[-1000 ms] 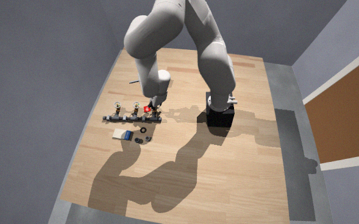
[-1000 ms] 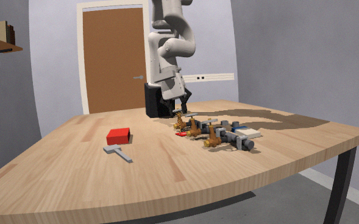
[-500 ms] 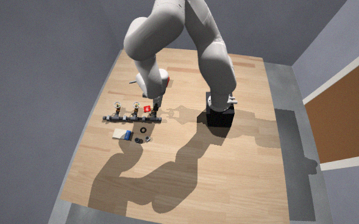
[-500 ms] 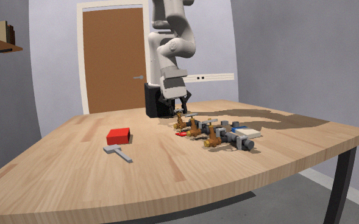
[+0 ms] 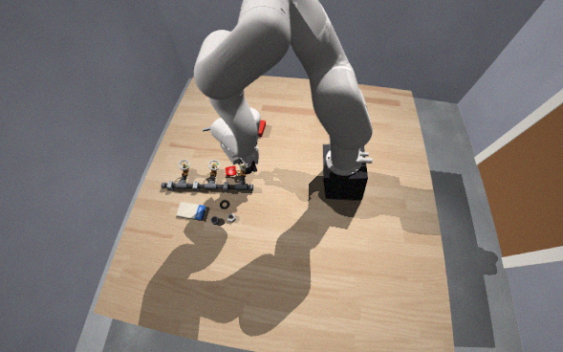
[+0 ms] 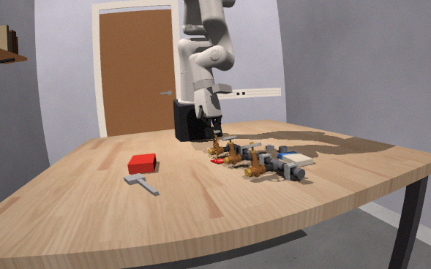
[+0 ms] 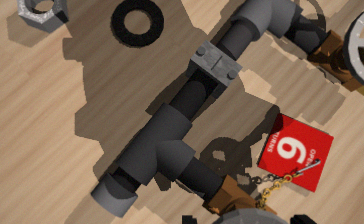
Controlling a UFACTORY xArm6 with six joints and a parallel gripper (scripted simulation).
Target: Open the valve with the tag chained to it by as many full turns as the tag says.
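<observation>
The red tag lies 8 cm below my hand, 8 cm ahead of it and 1 cm to the right of it. From my hand the other things lie so: grey hammer-like tool (24 cm to the right, 21 cm ahead, 8 cm below); grey box (21 cm to the left, 19 cm ahead, 7 cm below); red box (25 cm to the right, 7 cm below, 5 cm ahead).
</observation>
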